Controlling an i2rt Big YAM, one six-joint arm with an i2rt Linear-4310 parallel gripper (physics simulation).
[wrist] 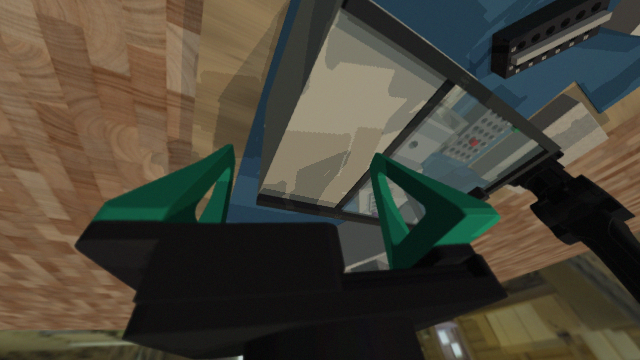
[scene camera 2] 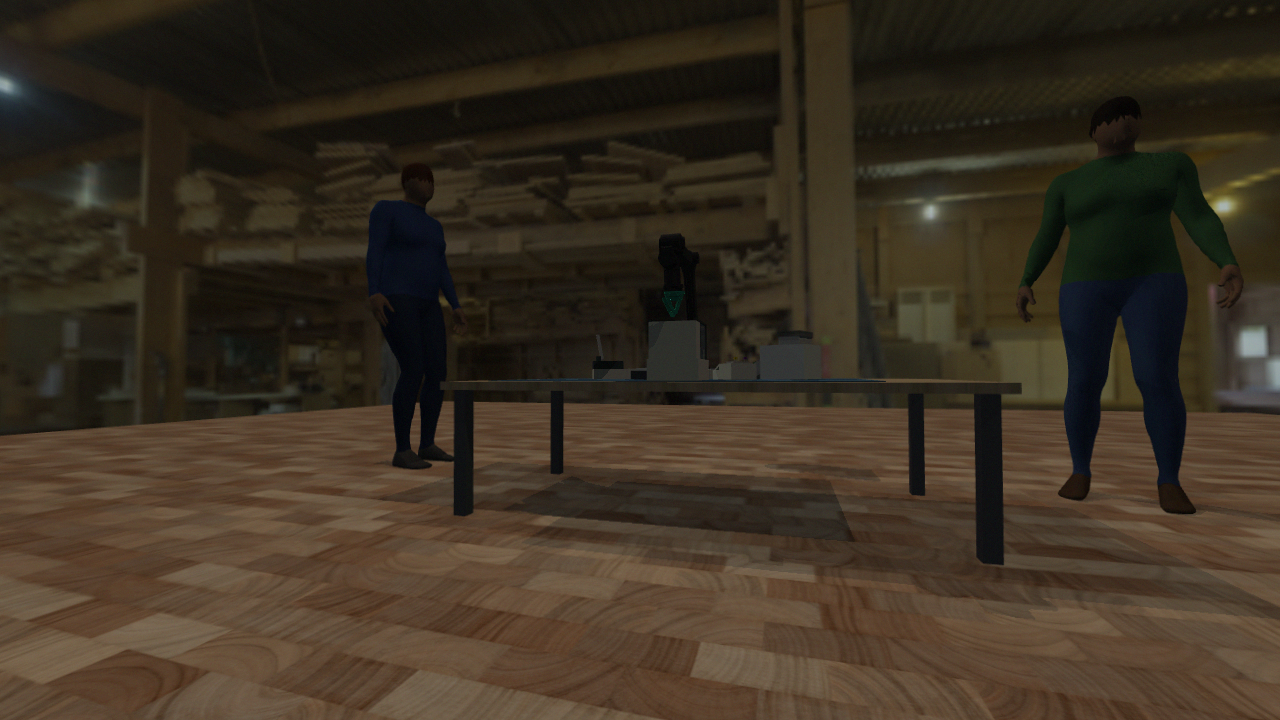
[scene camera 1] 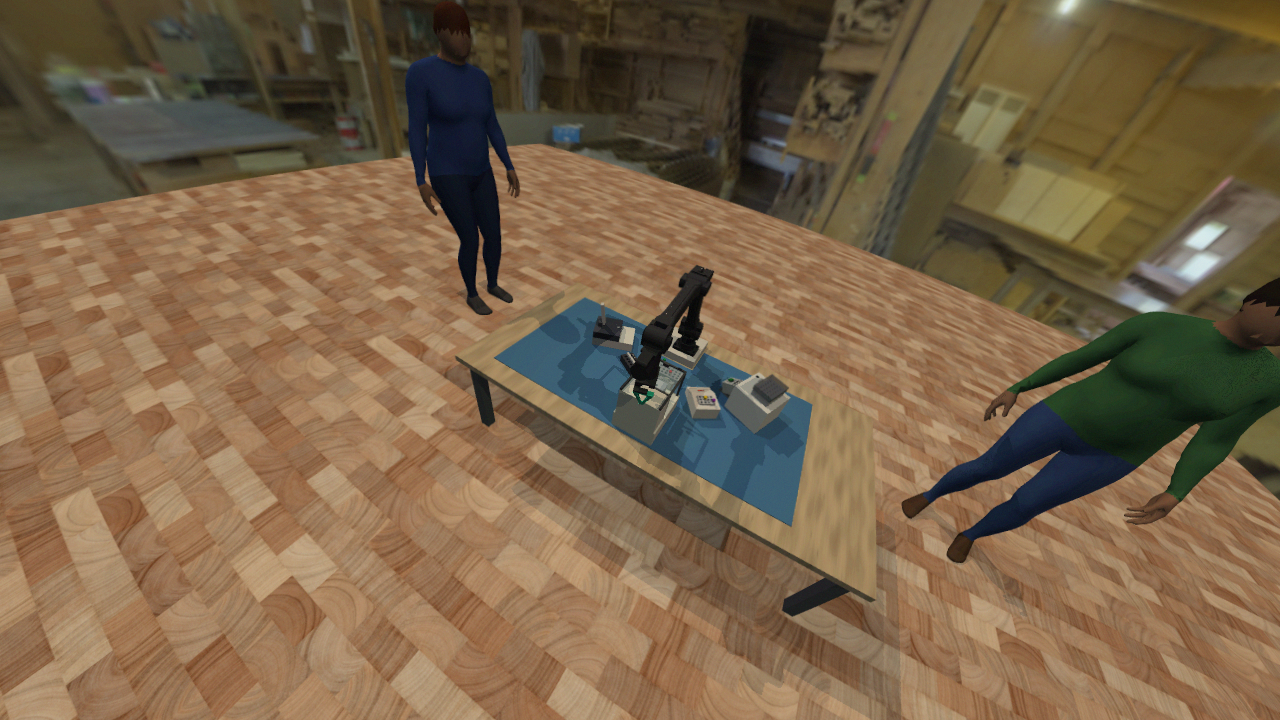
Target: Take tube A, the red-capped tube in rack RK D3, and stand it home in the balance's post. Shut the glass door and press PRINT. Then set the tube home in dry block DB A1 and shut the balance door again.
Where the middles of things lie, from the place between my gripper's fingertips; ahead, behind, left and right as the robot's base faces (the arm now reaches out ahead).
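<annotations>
The balance (scene camera 2: 677, 349), that one's 110 mm below my hand, and it's 100 mm behind it too.
</annotations>
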